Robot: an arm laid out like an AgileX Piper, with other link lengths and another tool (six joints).
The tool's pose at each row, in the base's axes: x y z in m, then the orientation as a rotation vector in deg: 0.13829 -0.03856 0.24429 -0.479 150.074 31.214; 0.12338 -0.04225 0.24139 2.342 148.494 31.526; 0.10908 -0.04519 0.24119 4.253 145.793 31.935; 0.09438 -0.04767 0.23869 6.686 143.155 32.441; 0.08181 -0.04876 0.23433 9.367 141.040 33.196; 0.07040 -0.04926 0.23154 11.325 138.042 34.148; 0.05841 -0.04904 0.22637 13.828 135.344 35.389; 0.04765 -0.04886 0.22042 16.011 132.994 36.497; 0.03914 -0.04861 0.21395 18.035 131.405 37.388; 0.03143 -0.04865 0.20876 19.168 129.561 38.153; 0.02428 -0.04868 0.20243 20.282 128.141 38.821; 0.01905 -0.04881 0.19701 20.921 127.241 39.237; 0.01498 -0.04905 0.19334 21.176 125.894 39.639; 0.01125 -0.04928 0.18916 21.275 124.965 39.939
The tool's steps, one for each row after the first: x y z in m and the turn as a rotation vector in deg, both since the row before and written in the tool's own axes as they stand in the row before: 0.01428 -0.00304 -0.00558 0.034 -1.869 1.769; 0.01232 -0.00178 -0.00763 -0.377 -2.781 1.018; 0.01344 -0.00243 -0.00648 -0.336 -2.746 1.460; 0.01250 -0.00233 -0.00405 -0.356 -2.188 1.815; 0.01063 -0.00149 -0.00479 -0.850 -2.871 1.289; 0.01232 -0.00212 -0.00379 -0.852 -2.543 1.847; 0.01156 -0.00286 -0.00306 -0.764 -2.171 1.662; 0.01004 -0.00331 -0.00164 -0.458 -1.464 1.587; 0.00847 -0.00310 -0.00225 -0.708 -1.622 0.905; 0.00864 -0.00380 -0.00145 -0.525 -1.242 0.911; 0.00667 -0.00341 -0.00081 -0.350 -0.776 0.533; 0.00477 -0.00249 -0.00107 -0.604 -1.148 0.223; 0.00483 -0.00278 -0.00065 -0.459 -0.775 0.111
